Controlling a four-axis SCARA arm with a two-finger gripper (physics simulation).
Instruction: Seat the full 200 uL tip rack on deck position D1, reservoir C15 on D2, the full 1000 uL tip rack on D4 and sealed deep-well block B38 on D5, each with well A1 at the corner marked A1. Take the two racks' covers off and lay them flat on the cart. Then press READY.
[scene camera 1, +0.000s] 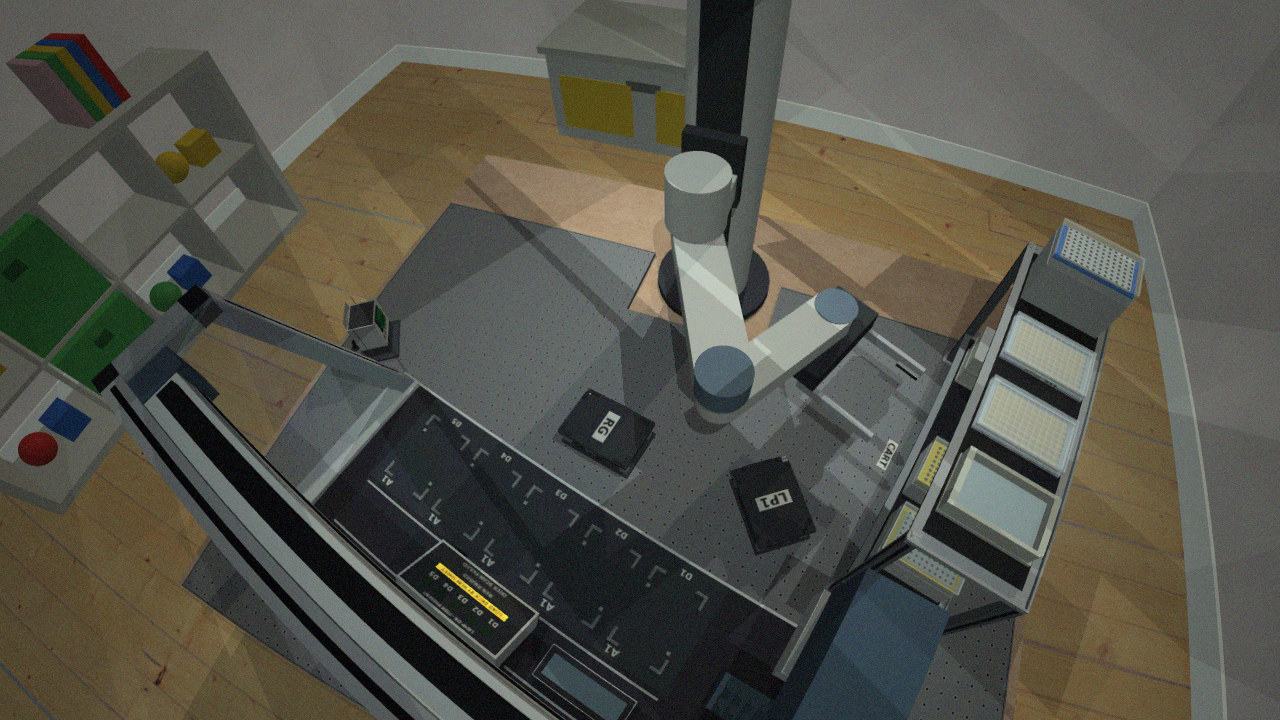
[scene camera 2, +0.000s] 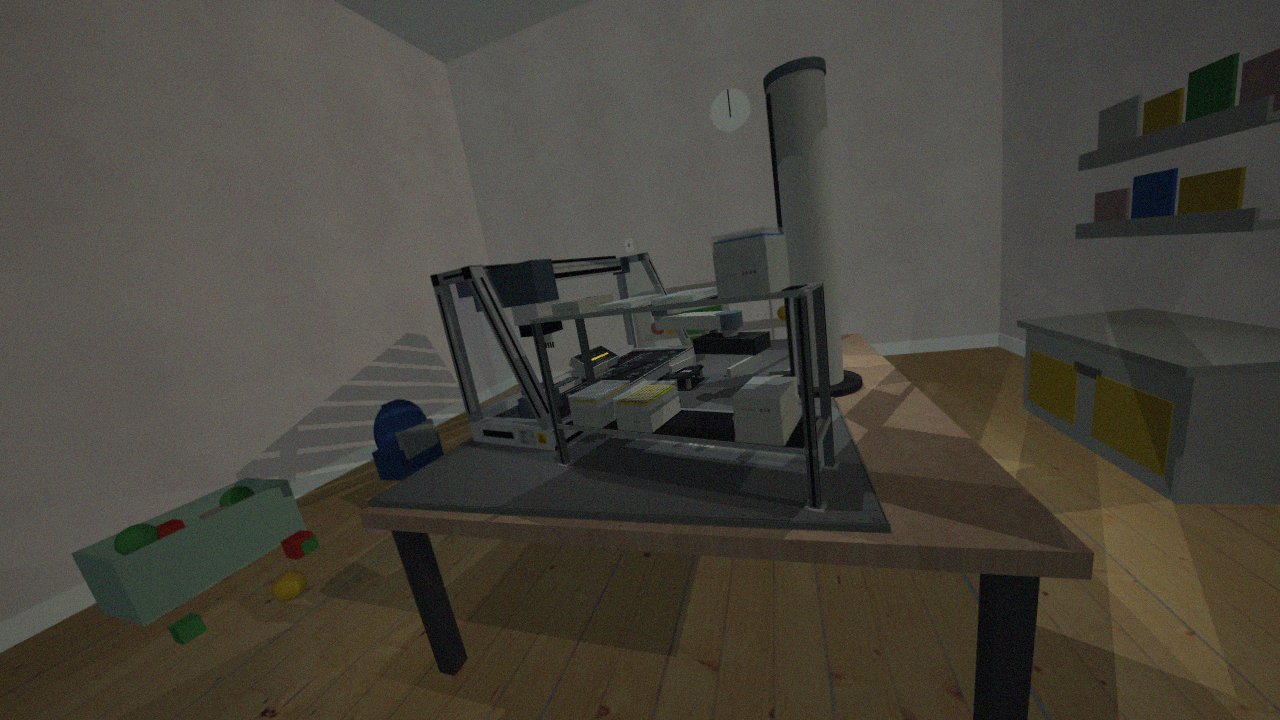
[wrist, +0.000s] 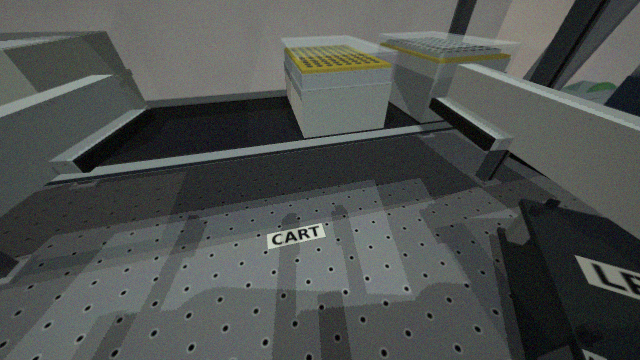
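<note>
My gripper is open and empty, over the mat before the cart. On the cart's lower shelf stand a yellow-topped rack with dark holes, and a yellow-topped rack with tips under a clear cover. A pale box stands at that shelf's other end. On the upper shelf are a blue-edged tip rack, two pale-welled blocks and an open reservoir. Their labels are unreadable. The deck shows bare positions D1 to D5.
Black stand LP1 is on the mat, right of my gripper in the wrist view. Black stand RG is nearer the deck. A display panel and a screen sit at the deck's edge, inside the metal frame.
</note>
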